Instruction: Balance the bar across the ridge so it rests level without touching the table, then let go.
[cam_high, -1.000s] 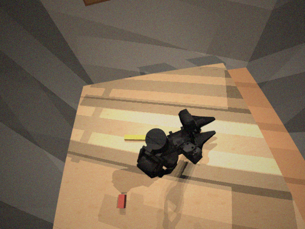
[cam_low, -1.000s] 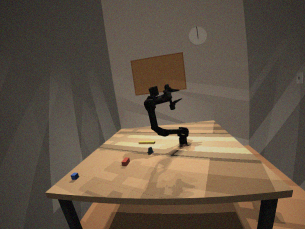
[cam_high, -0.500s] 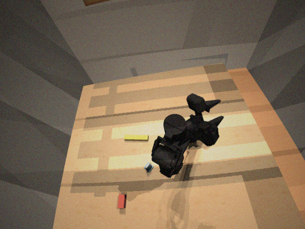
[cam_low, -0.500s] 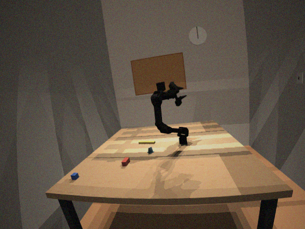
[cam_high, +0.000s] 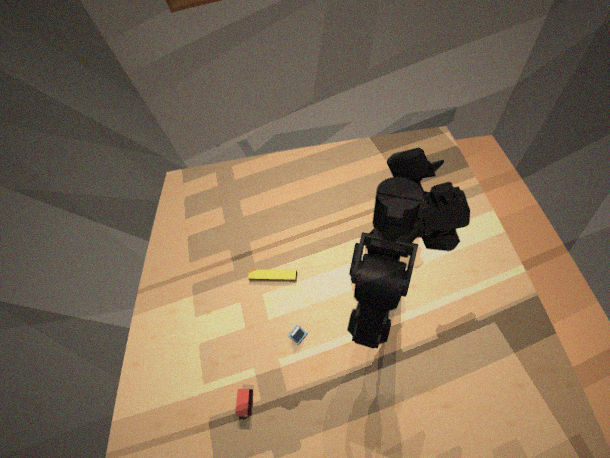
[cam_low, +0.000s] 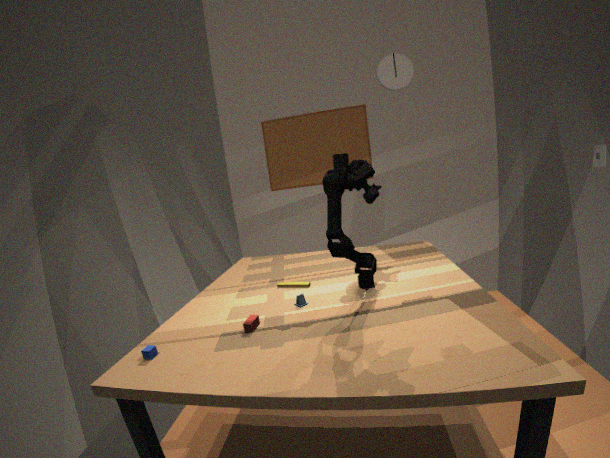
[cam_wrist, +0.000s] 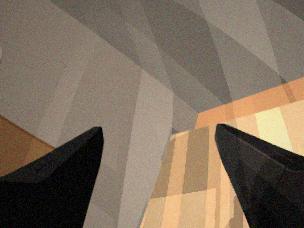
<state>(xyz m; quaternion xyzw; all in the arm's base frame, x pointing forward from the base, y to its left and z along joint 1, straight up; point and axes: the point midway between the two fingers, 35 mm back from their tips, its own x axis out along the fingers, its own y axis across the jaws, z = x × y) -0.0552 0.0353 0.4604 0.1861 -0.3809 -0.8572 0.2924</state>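
The yellow bar is 45 cm below my gripper tip, 43 cm ahead of it and 6 cm to the right of it. The rest, counted from my gripper tip: red block (52 cm ahead, 44 cm below, 31 cm to the left); small blue cube (82 cm ahead, 49 cm to the left, 44 cm below).
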